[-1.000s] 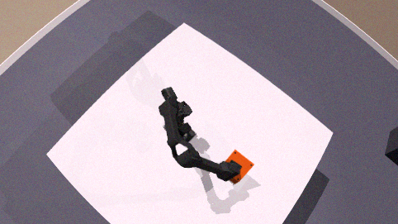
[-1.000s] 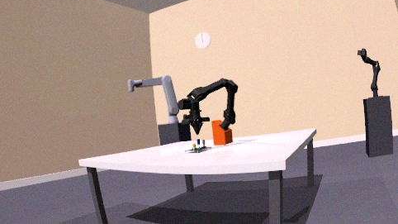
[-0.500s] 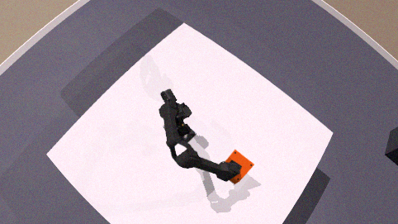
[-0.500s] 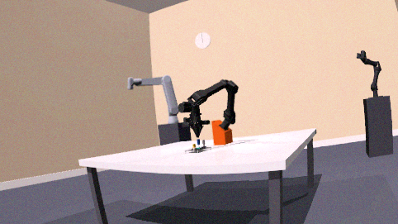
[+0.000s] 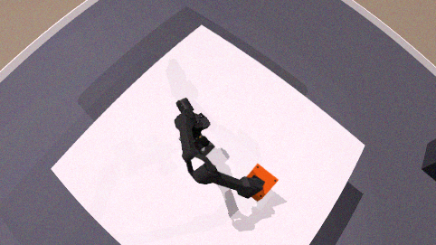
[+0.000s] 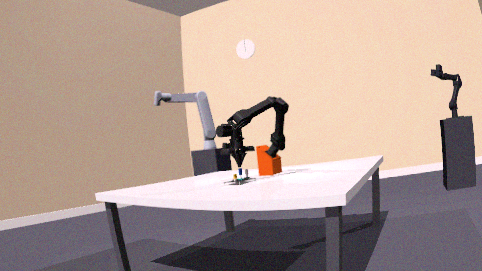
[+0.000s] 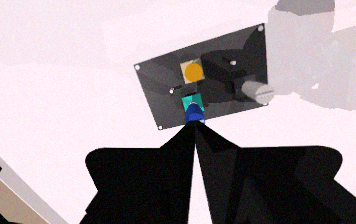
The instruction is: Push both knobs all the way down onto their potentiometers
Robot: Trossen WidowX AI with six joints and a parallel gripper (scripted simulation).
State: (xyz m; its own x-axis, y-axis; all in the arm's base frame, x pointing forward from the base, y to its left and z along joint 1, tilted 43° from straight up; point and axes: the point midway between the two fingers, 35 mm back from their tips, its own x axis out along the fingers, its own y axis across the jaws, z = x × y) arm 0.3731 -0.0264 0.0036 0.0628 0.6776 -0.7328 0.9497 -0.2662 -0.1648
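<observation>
My gripper tip is now 2 cm above the blue knob.
</observation>
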